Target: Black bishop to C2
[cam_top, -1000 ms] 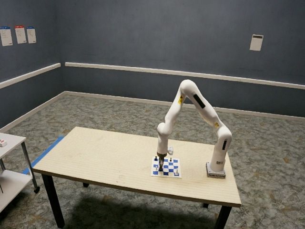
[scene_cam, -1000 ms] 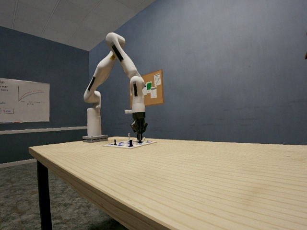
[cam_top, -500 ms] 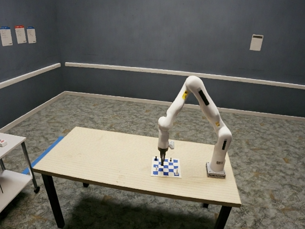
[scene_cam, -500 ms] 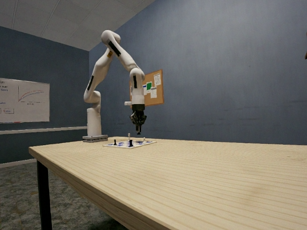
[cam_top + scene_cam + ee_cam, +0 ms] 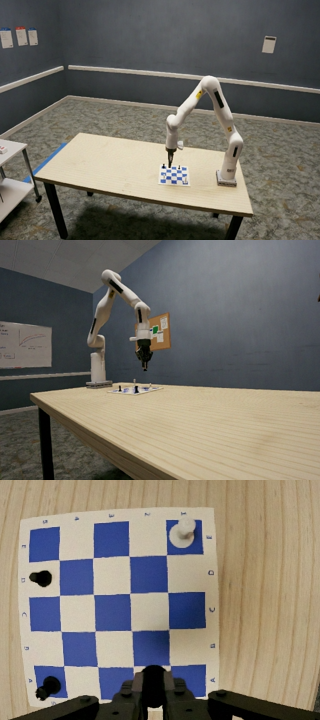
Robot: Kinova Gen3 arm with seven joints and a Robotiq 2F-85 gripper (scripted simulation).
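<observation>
Now: the chessboard 130 mm below my hand, 40 mm to the right of it and 40 mm behind it. Round my hand: black piece: 120 mm below, 110 mm to the right, 80 mm behind; then white chess piece: 120 mm behind, 100 mm below, 40 mm to the left; then white pawn: 120 mm below, 30 mm ahead.
</observation>
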